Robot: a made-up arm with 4 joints. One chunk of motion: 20 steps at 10 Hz.
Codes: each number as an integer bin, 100 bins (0 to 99) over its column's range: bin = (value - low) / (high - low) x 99, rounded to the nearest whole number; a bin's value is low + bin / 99 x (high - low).
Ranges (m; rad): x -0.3..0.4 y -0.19..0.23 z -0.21..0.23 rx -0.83..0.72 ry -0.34..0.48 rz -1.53..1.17
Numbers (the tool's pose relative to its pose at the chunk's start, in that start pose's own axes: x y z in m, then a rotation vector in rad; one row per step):
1: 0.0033 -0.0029 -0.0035 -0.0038 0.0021 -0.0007
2: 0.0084 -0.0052 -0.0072 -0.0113 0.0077 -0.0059
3: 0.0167 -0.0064 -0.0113 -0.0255 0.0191 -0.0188
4: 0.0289 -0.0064 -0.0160 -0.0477 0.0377 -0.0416
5: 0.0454 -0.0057 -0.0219 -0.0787 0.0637 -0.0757
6: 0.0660 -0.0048 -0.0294 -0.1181 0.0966 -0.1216
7: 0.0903 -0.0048 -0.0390 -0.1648 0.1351 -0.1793
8: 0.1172 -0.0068 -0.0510 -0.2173 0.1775 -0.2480
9: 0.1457 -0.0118 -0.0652 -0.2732 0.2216 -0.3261
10: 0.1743 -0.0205 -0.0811 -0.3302 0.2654 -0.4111
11: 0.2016 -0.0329 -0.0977 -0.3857 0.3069 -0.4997
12: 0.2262 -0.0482 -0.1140 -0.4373 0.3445 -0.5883
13: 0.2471 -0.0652 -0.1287 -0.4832 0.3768 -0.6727
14: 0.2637 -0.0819 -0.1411 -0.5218 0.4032 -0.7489
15: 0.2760 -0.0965 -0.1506 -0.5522 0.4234 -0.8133
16: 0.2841 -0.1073 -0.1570 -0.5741 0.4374 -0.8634
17: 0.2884 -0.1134 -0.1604 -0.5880 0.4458 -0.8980
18: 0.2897 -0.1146 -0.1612 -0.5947 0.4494 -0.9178
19: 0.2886 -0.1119 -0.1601 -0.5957 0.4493 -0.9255
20: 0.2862 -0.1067 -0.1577 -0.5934 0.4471 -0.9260
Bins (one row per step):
1: 43 44 46 53 41 56
2: 44 44 46 52 42 56
3: 45 43 45 51 43 55
4: 47 43 44 50 46 55
5: 49 43 42 48 49 53
6: 52 44 41 45 53 52
7: 55 44 38 42 57 50
8: 59 43 36 39 62 47
9: 63 42 33 36 68 44
10: 67 40 29 32 73 41
11: 71 37 25 28 78 38
12: 74 33 22 25 83 35
13: 77 29 18 22 87 31
14: 80 25 16 20 90 29
15: 81 22 13 18 92 26
16: 83 19 12 16 94 24
17: 83 18 11 15 95 23
18: 83 18 11 15 95 22
19: 83 18 11 15 95 22
20: 83 20 12 15 95 22

